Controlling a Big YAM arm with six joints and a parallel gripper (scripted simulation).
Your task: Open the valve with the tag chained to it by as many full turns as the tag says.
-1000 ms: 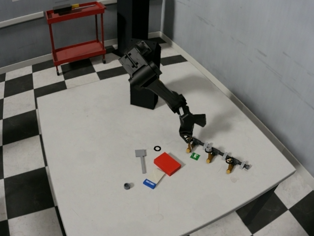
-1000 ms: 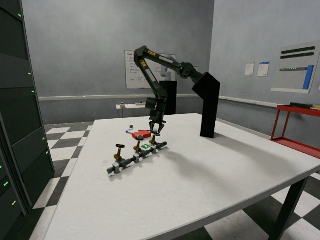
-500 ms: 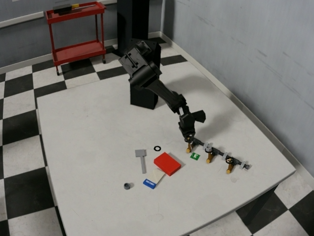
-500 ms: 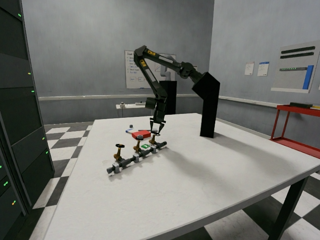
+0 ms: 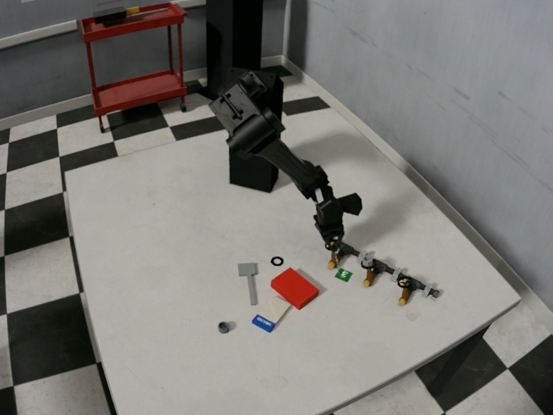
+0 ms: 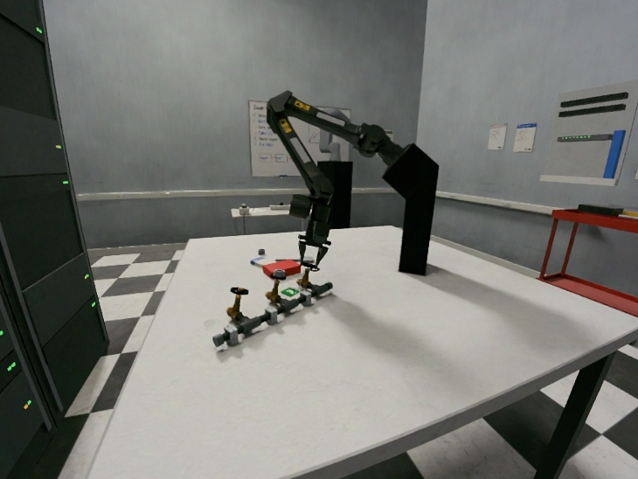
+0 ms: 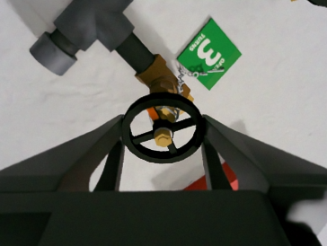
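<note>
Now: hand 8 cm above the green tag, 7 cm short of it and 2 cm to the left of it. Also, from my hand: grey t-shaped tool 23 cm to the right, 13 cm behind, 7 cm below; then card 28 cm to the right, 7 cm below, 1 cm ahead; then red box 16 cm to the right, 7 cm below.
</note>
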